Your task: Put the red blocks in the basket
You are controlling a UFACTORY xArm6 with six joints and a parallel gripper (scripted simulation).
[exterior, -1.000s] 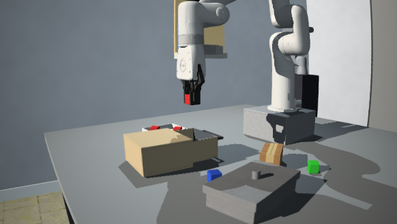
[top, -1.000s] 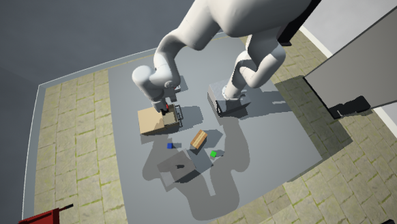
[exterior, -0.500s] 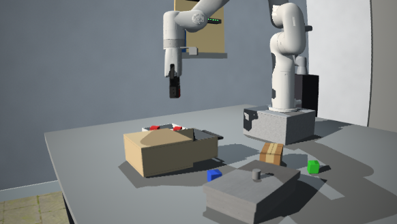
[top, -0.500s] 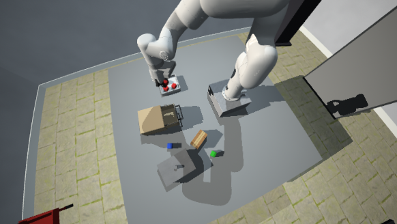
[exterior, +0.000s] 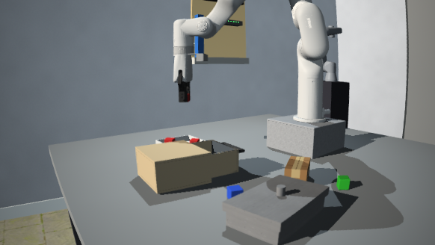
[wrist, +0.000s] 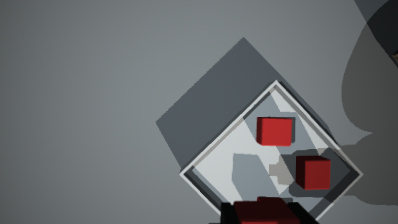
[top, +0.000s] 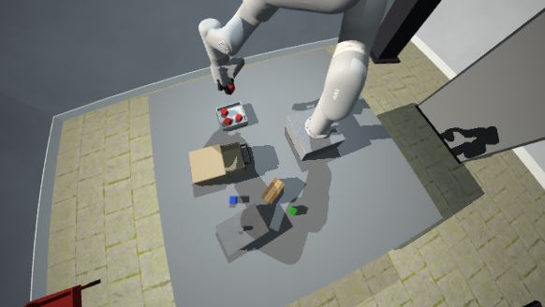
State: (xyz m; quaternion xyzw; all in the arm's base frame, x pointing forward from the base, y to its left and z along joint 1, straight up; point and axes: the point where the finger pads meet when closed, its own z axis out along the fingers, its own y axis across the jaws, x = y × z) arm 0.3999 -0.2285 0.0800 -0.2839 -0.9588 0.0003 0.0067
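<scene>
The white basket lies 170 mm below my hand, 40 mm to the left of it and 30 mm ahead of it. Round my hand: drawer 310 mm to the left, 150 mm below, 40 mm ahead; light wooden cabinet 320 mm to the left, 150 mm below, 90 mm ahead; cardboard box 490 mm to the left, 150 mm below, 140 mm behind.
</scene>
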